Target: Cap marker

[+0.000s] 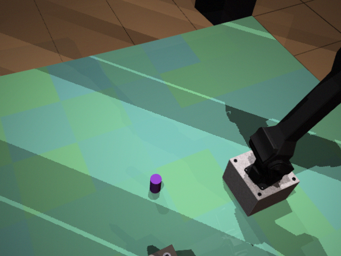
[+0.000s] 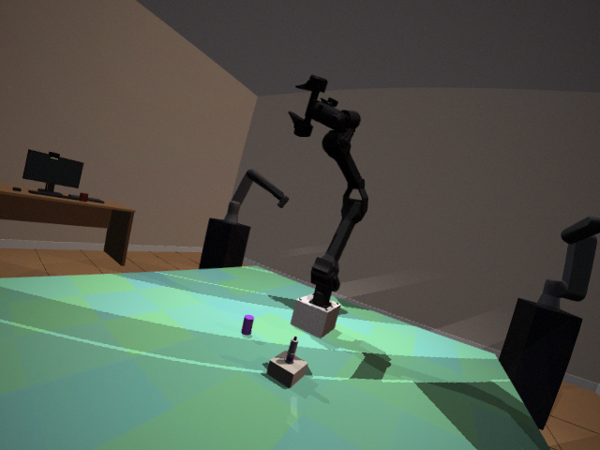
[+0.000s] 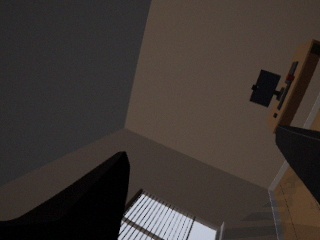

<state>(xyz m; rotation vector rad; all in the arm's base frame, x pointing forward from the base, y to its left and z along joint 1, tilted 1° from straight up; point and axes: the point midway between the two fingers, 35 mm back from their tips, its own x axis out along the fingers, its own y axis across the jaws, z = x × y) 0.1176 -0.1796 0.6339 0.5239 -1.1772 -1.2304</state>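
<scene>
The purple cap lies 9 cm ahead of my gripper tip, 9 cm to the left of it and 71 cm below it.
</scene>
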